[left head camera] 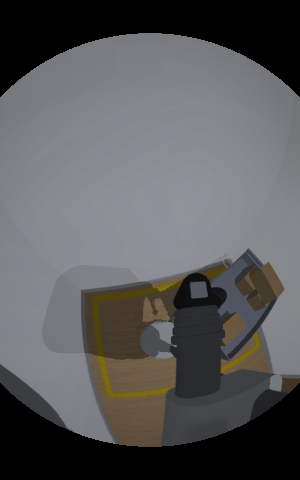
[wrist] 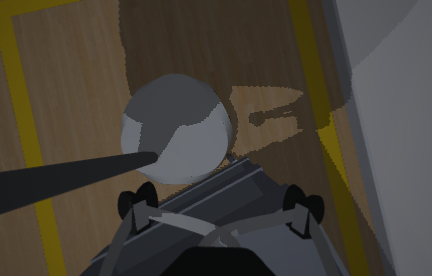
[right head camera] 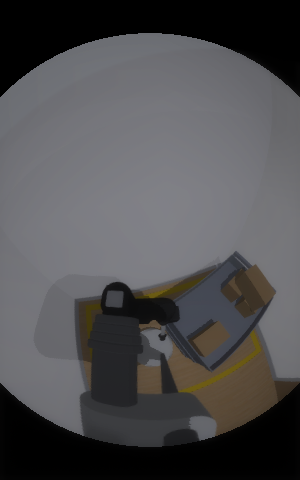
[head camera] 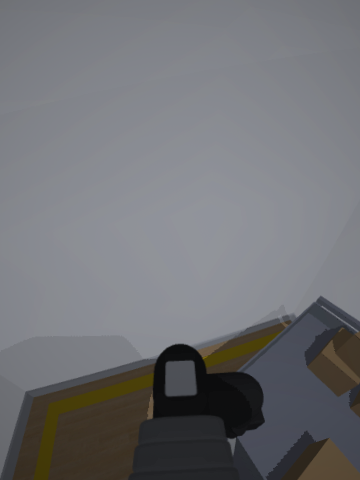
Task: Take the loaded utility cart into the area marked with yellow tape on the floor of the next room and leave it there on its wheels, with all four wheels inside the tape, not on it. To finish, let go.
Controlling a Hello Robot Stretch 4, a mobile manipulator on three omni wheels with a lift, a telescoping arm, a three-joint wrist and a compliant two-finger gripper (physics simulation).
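Seen in the pictures: gripper, fingertip midpoint: [wrist: 220,200]; robot's base, origin of the base link: [left head camera: 160,338] [wrist: 182,131] [right head camera: 151,346].
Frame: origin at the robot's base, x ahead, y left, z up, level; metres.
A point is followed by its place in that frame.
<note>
The grey utility cart [head camera: 285,395] @(x 0.263, y -0.353, z 0.766 m) [left head camera: 240,310] @(x 0.152, y -0.479, z 0.766 m) [right head camera: 200,310] @(x 0.234, y -0.319, z 0.766 m) [wrist: 200,200] @(x 0.124, y -0.174, z 0.513 m) stands at an angle on the right in the head views, with brown boxes [head camera: 325,460] @(x 0.110, y -0.332, z 0.884 m) [left head camera: 270,282] [right head camera: 210,339] @(x 0.056, y -0.311, z 0.884 m) on its top tray. Yellow tape [head camera: 100,388] @(x 0.526, y 0.546, z -0.026 m) [left head camera: 140,393] @(x -0.731, y 0.186, z -0.027 m) [right head camera: 220,379] @(x -0.542, y -0.723, z -0.022 m) [wrist: 25,125] @(x -0.696, y 0.015, z -0.027 m) marks an area on the wood floor. The cart's top hides part of the tape. Its wheels are hidden, so their place relative to the tape cannot be told. My gripper [wrist: 220,200] @(x 0.171, y -0.088, z 0.890 m) is open, its fingertips wide apart above the cart's near side in the wrist view, with no cart part gripped.
A white wall [head camera: 190,225] @(x 0.758, y -0.066, z 1.136 m) [left head camera: 150,175] @(x 0.718, y 0.097, z 1.279 m) [right head camera: 150,175] @(x 0.759, y -0.069, z 1.306 m) [wrist: 390,125] @(x 0.735, y 0.028, z 0.221 m) rises close behind the taped area. A round white piece [left head camera: 160,340] @(x -0.006, y 0.005, z 0.187 m) [wrist: 180,130] @(x 0.022, y -0.001, z 0.187 m) and a dark rod [wrist: 75,172] show beside the cart. My arm [head camera: 182,445] @(x 0.115, y 0.000, z 1.316 m) [left head camera: 197,360] @(x 0.041, y 0.009, z 1.312 m) [right head camera: 115,360] @(x 0.057, y -0.011, z 1.312 m) covers some floor.
</note>
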